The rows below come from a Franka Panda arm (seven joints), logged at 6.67 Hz.
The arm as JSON. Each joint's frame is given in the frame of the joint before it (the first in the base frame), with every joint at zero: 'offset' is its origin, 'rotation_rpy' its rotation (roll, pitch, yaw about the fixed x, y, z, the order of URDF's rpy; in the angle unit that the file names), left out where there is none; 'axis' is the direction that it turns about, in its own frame. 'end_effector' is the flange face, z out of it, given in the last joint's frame.
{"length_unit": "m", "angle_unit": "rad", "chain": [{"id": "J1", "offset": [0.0, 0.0, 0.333], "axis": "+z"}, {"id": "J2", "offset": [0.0, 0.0, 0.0], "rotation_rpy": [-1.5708, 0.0, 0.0], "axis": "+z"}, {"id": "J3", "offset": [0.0, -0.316, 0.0], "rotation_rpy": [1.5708, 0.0, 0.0], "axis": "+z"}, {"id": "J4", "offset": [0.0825, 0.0, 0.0], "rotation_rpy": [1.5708, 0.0, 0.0], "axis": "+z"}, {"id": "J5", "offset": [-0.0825, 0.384, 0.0], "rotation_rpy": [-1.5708, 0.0, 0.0], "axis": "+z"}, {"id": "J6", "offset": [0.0, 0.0, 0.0], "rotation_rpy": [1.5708, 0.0, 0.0], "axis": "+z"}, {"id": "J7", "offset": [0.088, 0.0, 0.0], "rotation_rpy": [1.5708, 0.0, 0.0], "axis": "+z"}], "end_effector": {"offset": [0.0, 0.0, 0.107]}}
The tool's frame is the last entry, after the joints.
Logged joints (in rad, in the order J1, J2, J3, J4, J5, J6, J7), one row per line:
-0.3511 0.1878 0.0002 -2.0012 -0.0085 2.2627 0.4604
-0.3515 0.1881 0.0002 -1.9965 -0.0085 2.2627 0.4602
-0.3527 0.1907 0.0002 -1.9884 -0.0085 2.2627 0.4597
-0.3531 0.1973 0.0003 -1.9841 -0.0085 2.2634 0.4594
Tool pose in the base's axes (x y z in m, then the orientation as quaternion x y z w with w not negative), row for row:
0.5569 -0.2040 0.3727 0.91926 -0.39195 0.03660 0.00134
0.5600 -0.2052 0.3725 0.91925 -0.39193 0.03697 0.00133
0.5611 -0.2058 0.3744 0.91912 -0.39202 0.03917 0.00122
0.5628 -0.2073 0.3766 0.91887 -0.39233 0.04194 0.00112
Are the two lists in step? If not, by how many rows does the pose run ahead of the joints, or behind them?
The pose runs 1 row behind the joints: the pose in row i belongs to the joints in row i - 1.
